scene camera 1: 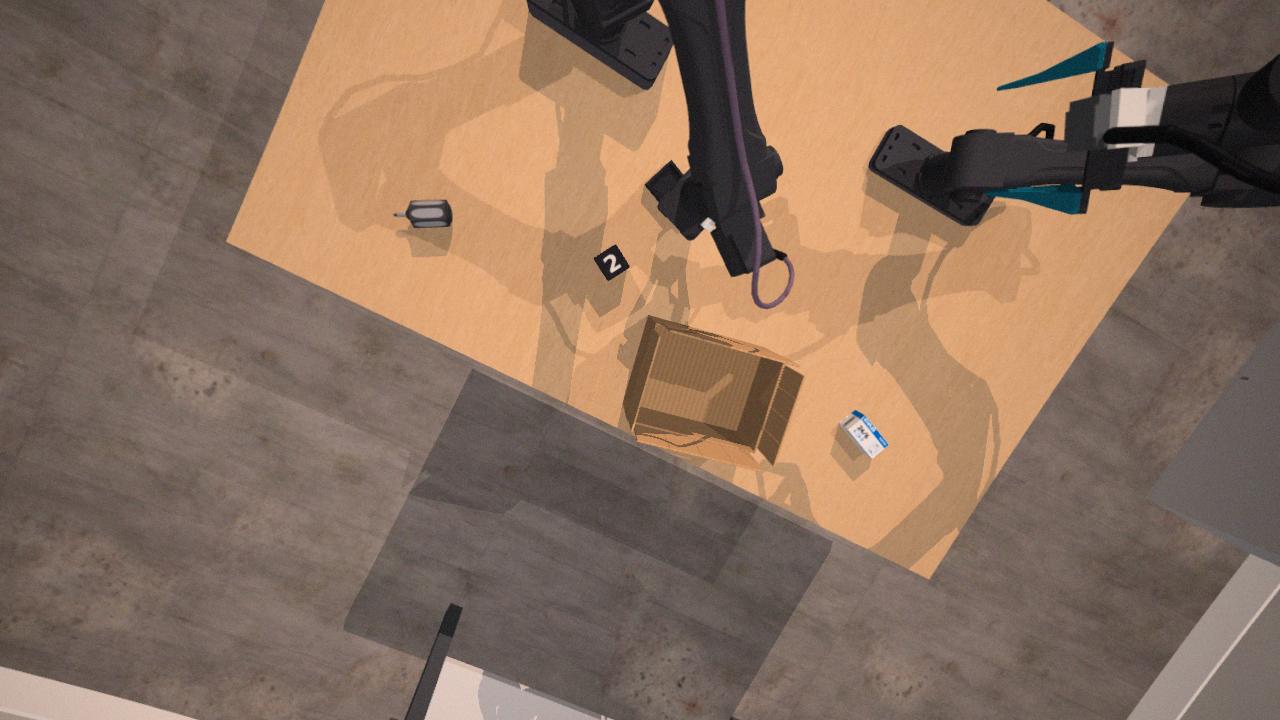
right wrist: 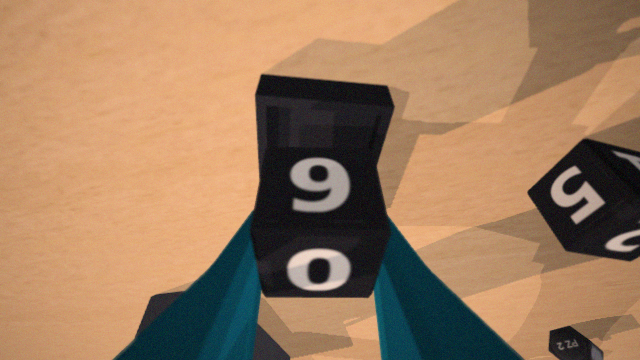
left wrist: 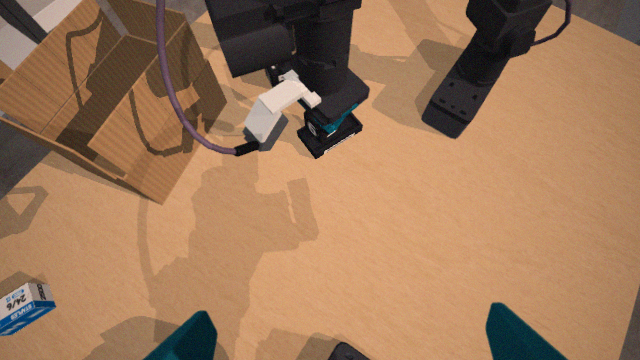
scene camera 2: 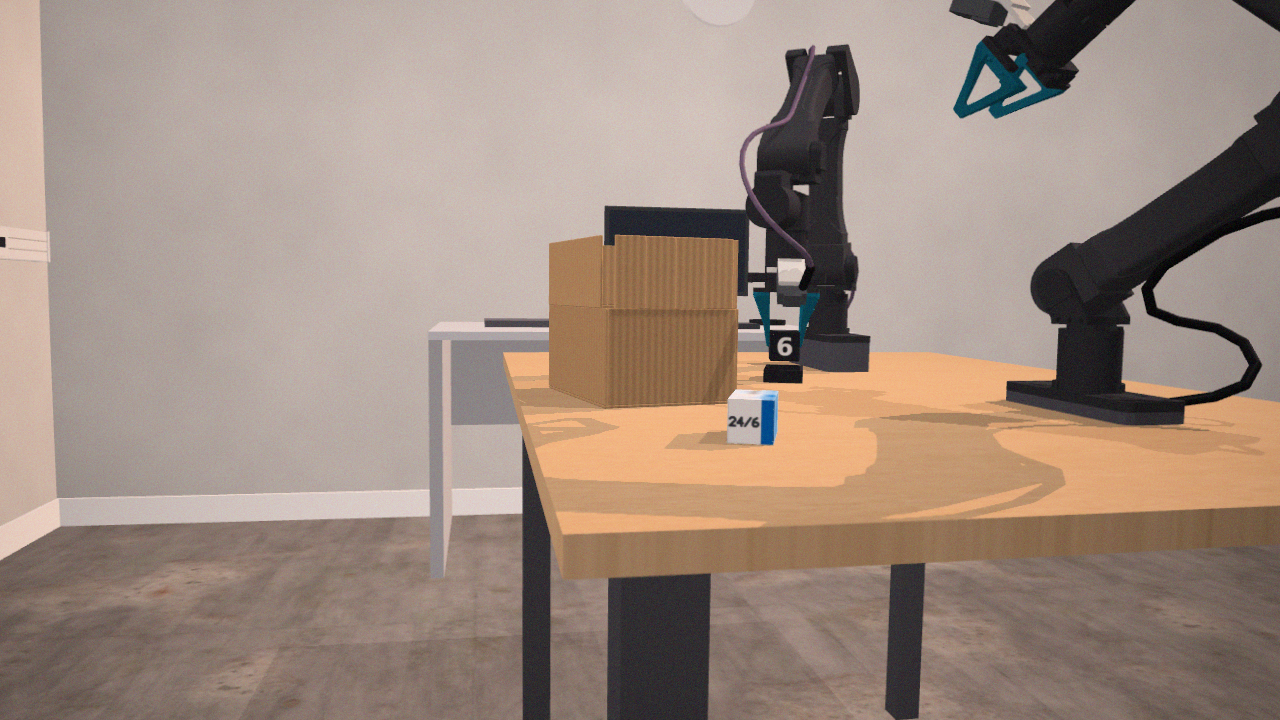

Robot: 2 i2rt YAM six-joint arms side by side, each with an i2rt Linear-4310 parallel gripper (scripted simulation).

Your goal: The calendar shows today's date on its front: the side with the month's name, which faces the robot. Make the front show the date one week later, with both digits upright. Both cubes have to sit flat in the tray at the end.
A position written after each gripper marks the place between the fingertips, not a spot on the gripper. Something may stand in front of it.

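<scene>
The left gripper [scene camera 1: 991, 142] and the right gripper [scene camera 1: 687, 201] are both visible. A staples box appears at [scene camera 2: 752, 416] and [scene camera 1: 859, 428], while in the right wrist view the staples box is out of frame. A cardboard box can be seen at [scene camera 2: 656, 327], [scene camera 1: 681, 382] and [left wrist: 147, 145]; in the right wrist view the cardboard box is out of frame. There is a black cube [scene camera 2: 784, 345], and a black calendar tray appears at [scene camera 1: 663, 180], [right wrist: 290, 111], [left wrist: 350, 126] and [scene camera 2: 772, 373].
</scene>
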